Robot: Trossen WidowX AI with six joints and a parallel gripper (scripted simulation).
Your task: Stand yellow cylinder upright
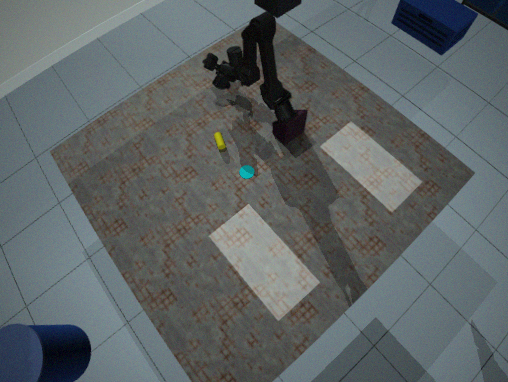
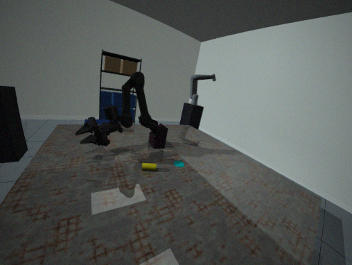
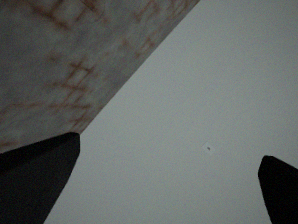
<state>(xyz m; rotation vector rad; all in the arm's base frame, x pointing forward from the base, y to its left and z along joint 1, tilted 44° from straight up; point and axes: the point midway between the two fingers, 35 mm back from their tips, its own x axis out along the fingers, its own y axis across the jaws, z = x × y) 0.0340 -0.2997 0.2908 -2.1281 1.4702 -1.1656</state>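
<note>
Right now my gripper tip is 20 cm short of the yellow tall cylinder, 30 cm to the right of it and 8 cm above it. Also, from my gripper tip: cyan circle (21 cm ahead, 48 cm to the left, 9 cm below).
</note>
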